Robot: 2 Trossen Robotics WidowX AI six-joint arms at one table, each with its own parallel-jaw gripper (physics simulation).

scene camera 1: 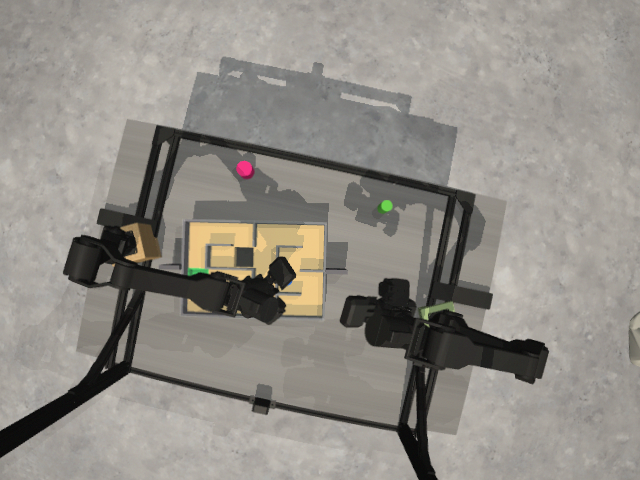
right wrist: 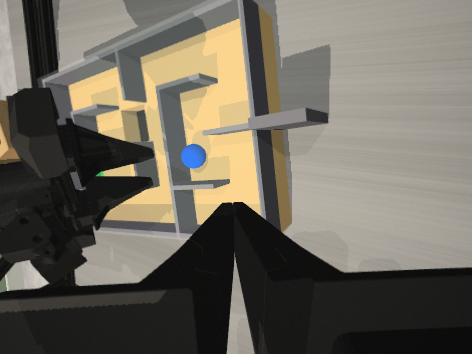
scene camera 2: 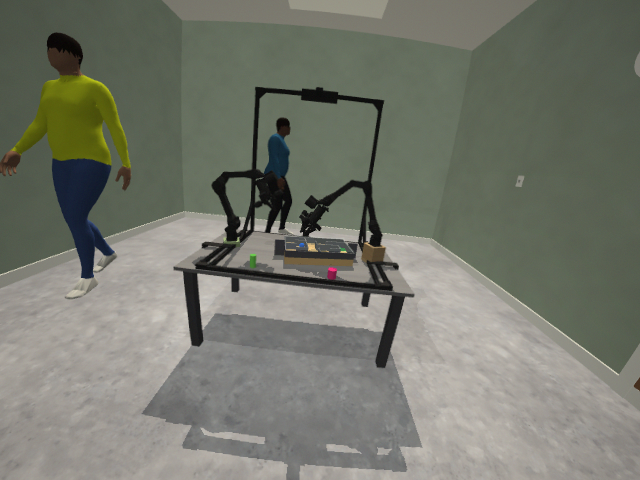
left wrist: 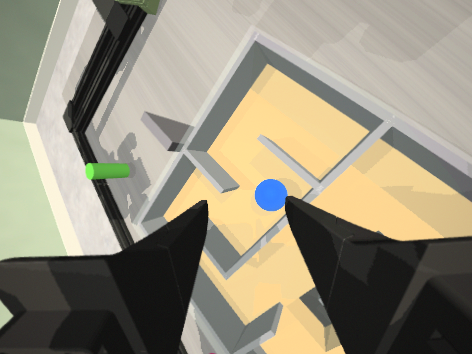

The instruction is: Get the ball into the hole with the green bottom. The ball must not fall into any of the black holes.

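I can see a tan maze board in the left wrist view [276, 123] and in scene camera 2 [303, 250], and the board shows in the right wrist view and in scene camera 1 as well. On the tan maze board, [right wrist: 201, 91] and [scene camera 1: 304, 254] are one and the same spot.
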